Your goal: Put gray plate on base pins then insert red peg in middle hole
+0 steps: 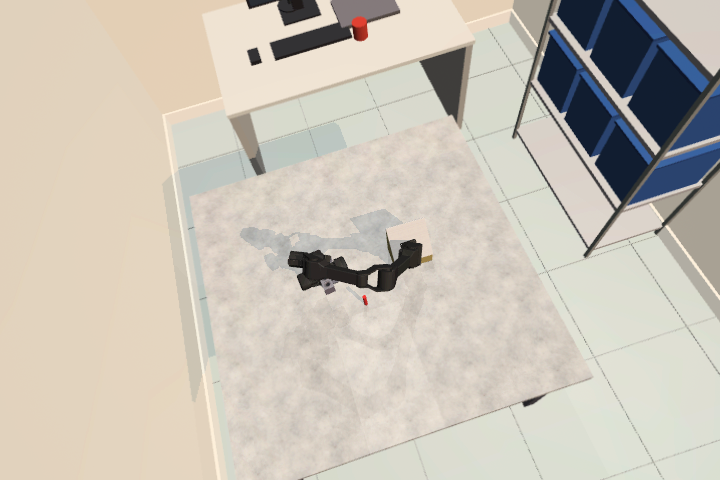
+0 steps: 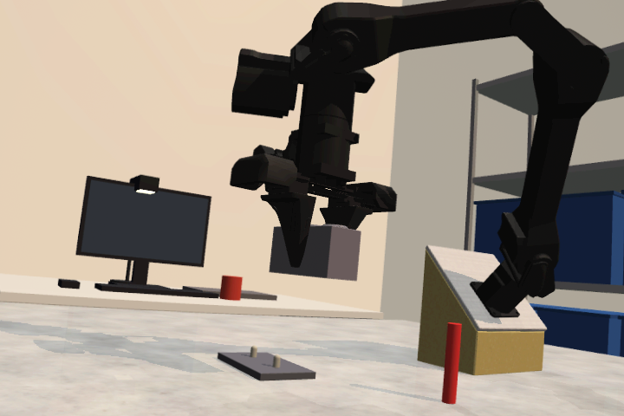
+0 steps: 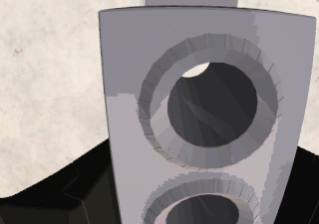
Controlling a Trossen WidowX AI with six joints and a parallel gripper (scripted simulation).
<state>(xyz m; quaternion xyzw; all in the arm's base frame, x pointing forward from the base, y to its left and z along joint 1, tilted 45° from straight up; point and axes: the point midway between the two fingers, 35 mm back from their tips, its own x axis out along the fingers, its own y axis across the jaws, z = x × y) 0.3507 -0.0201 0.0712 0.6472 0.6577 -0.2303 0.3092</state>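
My gripper tip is 1 cm past the base, 10 cm to the left of it and 11 cm above it. From my gripper tip the other things lie so: gray plate: 3 cm above; then red peg: 12 cm behind, 9 cm to the left, 8 cm below.
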